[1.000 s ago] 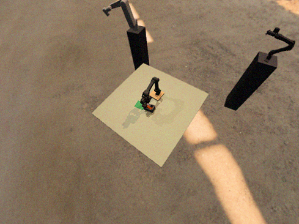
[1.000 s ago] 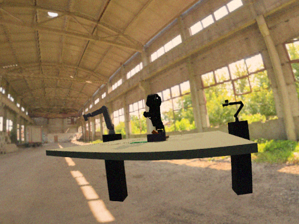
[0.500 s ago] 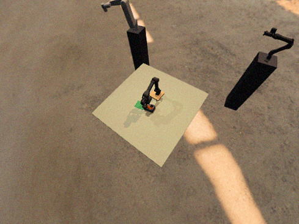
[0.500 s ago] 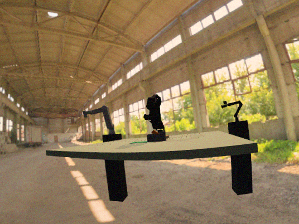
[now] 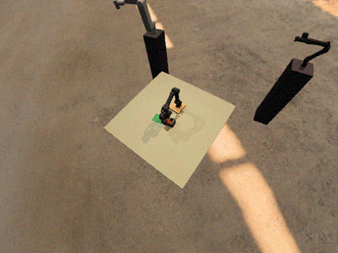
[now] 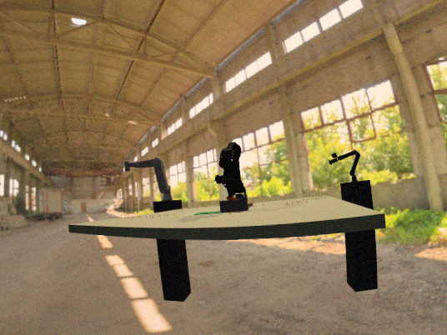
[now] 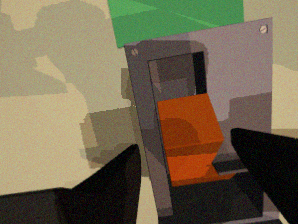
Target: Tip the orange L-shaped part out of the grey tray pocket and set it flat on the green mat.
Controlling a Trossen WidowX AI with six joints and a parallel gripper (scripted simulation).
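Now: gripper tip 20 mm past the orange L-shaped part, 30 mm to the right of it and 40 mm above it. Round my gripper tip: green mat 20 mm behind, 140 mm to the right, 90 mm below.
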